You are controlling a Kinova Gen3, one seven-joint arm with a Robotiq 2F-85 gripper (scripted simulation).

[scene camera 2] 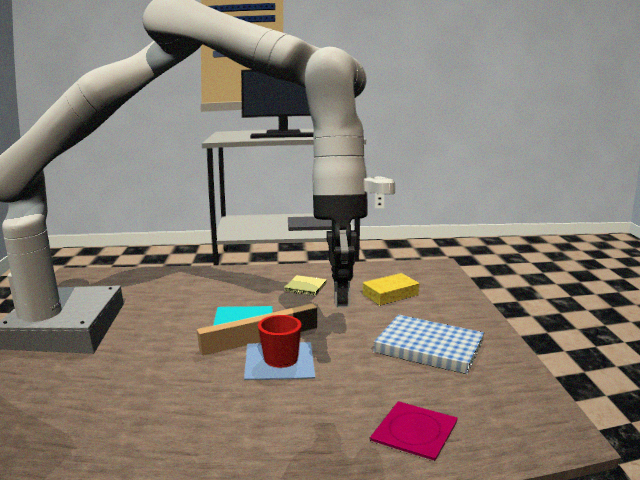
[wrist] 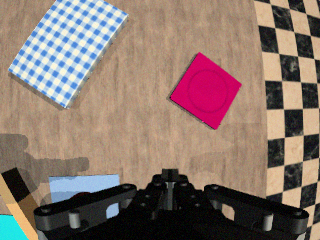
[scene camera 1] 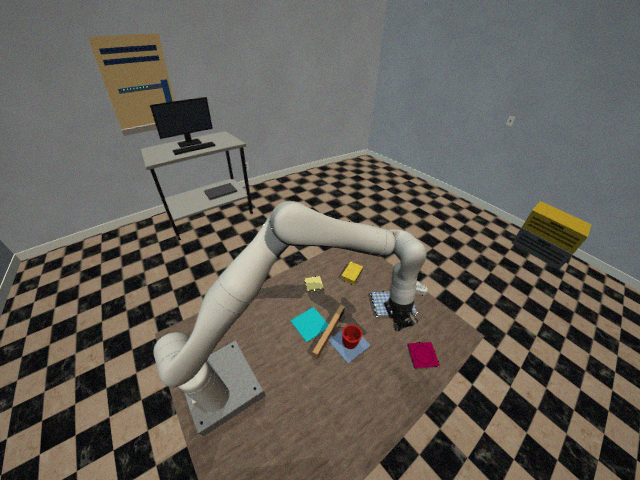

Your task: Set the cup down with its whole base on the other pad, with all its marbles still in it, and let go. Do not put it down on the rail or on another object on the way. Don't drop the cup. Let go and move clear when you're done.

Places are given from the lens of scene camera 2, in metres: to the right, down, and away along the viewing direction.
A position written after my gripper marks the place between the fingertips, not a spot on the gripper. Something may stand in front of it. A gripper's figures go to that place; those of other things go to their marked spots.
my gripper (scene camera 2: 342,306): 0.03, 0.10, 0.72
red cup (scene camera 2: 280,349): -0.07, 0.18, 0.82
